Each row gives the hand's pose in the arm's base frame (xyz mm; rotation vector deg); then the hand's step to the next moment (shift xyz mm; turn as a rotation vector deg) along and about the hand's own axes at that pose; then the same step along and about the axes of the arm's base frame.
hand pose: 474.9 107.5 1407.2 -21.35 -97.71 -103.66
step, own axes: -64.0 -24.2 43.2 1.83 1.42 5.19
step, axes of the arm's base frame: 25.8 56.8 -51.6 -1.62 4.63 2.88
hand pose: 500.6 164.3 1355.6 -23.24 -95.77 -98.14
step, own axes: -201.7 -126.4 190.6 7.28 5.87 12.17
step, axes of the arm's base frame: 12.1 226.2 -204.1 -4.22 10.27 10.60
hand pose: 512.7 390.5 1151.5 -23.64 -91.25 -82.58
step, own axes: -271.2 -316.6 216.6 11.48 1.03 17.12
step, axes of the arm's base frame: -183.5 202.5 -382.1 -12.03 12.18 11.53
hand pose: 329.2 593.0 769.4 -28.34 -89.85 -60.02
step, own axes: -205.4 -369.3 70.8 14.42 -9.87 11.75
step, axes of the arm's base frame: -269.4 -87.0 -321.6 -18.33 1.46 10.25
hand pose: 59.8 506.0 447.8 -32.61 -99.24 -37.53
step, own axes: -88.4 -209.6 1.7 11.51 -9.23 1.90
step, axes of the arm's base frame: -120.8 -154.9 -114.6 -10.31 -4.94 9.52
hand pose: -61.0 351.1 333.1 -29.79 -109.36 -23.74
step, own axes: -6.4 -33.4 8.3 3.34 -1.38 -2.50
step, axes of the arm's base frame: -22.1 -25.0 -10.6 0.06 -1.89 3.97
